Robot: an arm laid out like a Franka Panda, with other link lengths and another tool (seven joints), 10 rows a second.
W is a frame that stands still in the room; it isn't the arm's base.
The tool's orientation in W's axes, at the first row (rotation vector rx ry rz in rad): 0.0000 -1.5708 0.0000
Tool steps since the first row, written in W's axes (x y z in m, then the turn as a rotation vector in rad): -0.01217 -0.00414 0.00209 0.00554 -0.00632 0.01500; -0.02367 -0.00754 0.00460 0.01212 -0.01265 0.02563; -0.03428 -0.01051 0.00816 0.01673 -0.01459 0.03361; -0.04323 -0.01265 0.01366 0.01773 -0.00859 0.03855; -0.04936 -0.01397 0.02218 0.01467 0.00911 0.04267; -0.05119 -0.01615 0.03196 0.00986 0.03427 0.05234; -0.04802 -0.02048 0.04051 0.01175 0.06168 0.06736; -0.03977 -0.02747 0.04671 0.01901 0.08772 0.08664; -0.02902 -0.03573 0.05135 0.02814 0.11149 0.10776
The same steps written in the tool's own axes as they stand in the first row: 0.00209 -0.00414 0.01217 0.01500 -0.00632 -0.00554; 0.00460 -0.00754 0.02367 0.02563 -0.01265 -0.01212; 0.00816 -0.01051 0.03428 0.03361 -0.01459 -0.01673; 0.01366 -0.01265 0.04323 0.03855 -0.00859 -0.01773; 0.02218 -0.01397 0.04936 0.04267 0.00911 -0.01467; 0.03196 -0.01615 0.05119 0.05234 0.03427 -0.00986; 0.04051 -0.02048 0.04802 0.06736 0.06168 -0.01175; 0.04671 -0.02747 0.03977 0.08664 0.08772 -0.01901; 0.05135 -0.03573 0.02902 0.10776 0.11149 -0.02814
